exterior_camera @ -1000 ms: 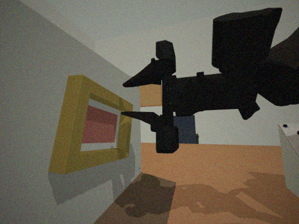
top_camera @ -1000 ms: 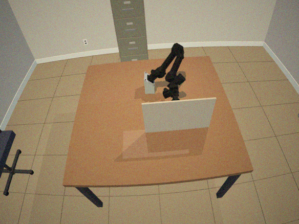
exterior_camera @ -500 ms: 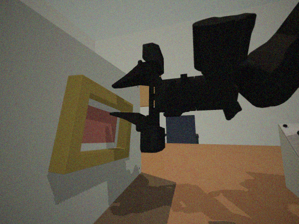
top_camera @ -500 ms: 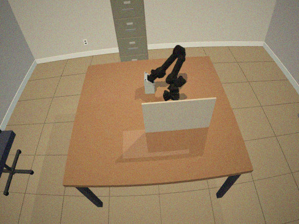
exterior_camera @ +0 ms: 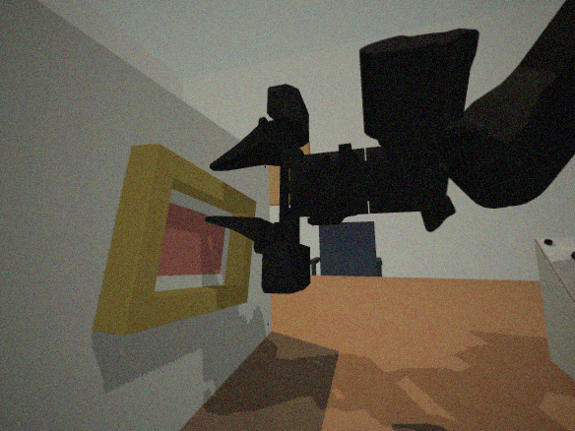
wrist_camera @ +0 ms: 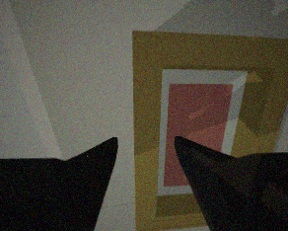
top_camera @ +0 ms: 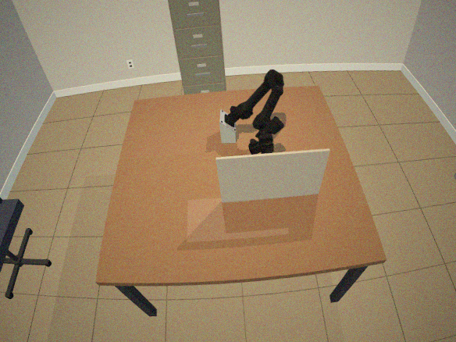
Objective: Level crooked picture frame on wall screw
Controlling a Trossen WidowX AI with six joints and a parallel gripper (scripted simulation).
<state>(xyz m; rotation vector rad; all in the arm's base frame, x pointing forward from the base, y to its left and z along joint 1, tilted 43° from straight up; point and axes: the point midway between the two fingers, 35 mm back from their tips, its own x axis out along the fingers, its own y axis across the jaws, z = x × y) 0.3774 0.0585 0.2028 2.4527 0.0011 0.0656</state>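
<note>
The picture frame lies 10 mm ahead of my gripper tip, 10 mm to the left of it and 50 mm below it. From my gripper tip the other things lie so: grey wall panel 20 mm ahead, 10 mm to the left, 60 mm below.
</note>
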